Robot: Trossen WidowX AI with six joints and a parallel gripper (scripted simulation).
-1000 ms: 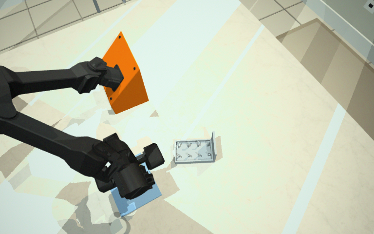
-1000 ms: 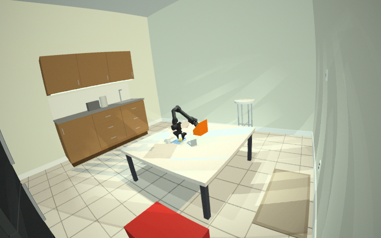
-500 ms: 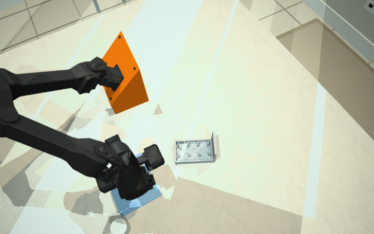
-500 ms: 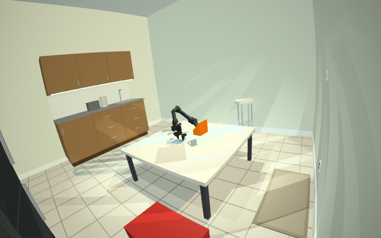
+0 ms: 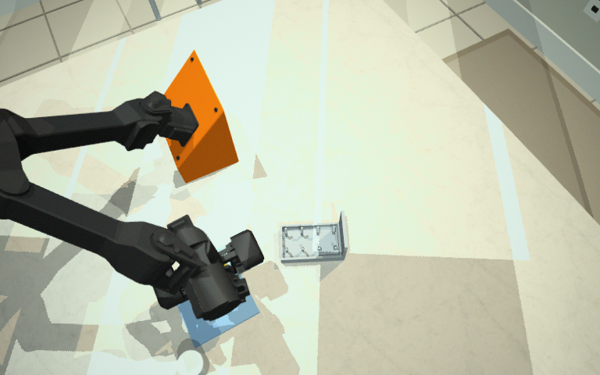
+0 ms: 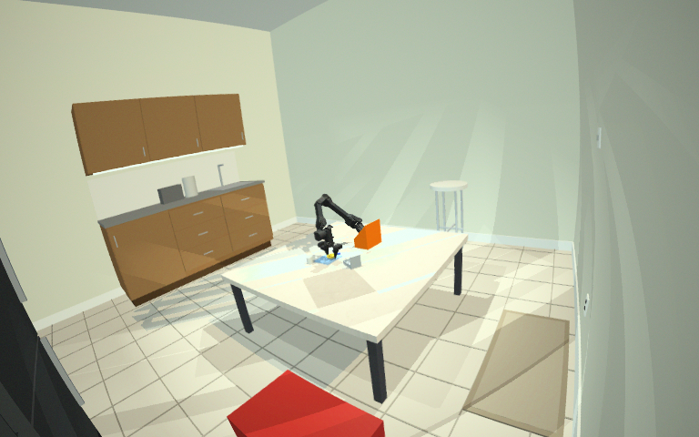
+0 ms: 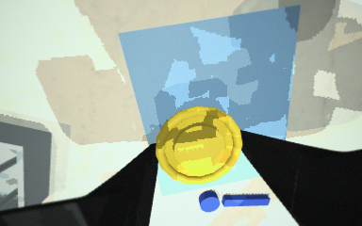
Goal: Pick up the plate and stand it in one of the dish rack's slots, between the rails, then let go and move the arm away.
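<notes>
Right now my gripper tip is 2 cm short of the blue mat, 2 cm to the left of it and 1 cm above it. From my gripper tip the other things lie so: white cup (12 cm ahead, 9 cm to the right, 1 cm above); yellow plate (1 cm above); blue utensil (9 cm behind, 3 cm to the right, 1 cm below).
</notes>
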